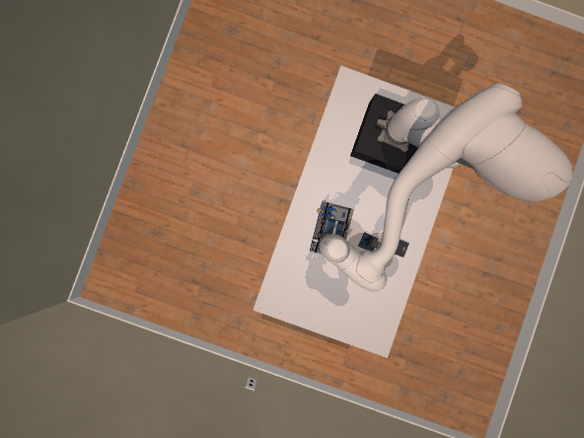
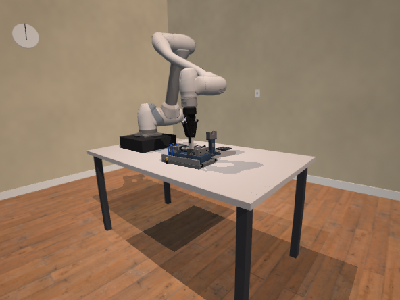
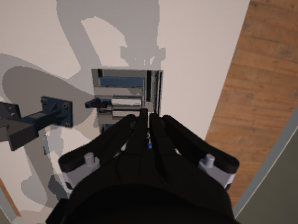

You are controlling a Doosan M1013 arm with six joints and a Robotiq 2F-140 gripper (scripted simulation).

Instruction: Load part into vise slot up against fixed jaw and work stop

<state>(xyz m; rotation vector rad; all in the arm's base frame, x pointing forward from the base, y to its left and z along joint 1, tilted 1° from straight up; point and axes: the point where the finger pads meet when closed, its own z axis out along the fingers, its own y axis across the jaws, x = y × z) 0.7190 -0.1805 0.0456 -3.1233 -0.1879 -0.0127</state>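
Right now the part is 40 mm to the left of my hand, 40 mm below it and 10 mm behind it. The rest, counted from my hand: vise base (100 mm below, 80 mm behind, 60 mm to the left).
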